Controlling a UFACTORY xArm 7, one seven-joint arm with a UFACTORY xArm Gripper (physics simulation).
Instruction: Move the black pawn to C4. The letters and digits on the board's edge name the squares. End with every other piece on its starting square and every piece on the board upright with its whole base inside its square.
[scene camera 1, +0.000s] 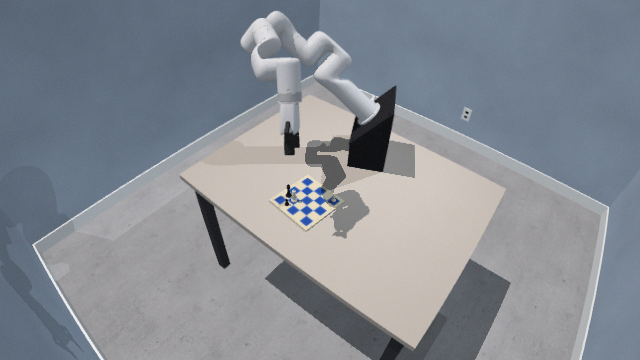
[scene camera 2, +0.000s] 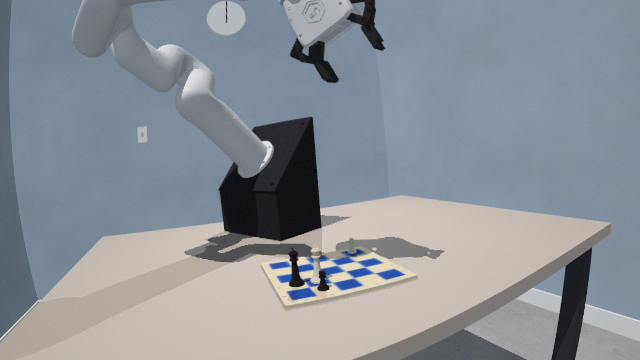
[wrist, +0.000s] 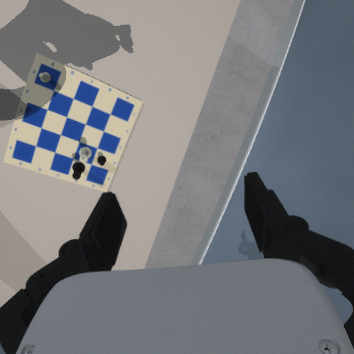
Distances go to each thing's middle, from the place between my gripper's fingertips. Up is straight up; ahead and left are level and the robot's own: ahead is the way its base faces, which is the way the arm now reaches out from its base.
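Labels:
The chessboard (scene camera 2: 347, 275) is in my view, 10 cm behind my hand and 33 cm below it.

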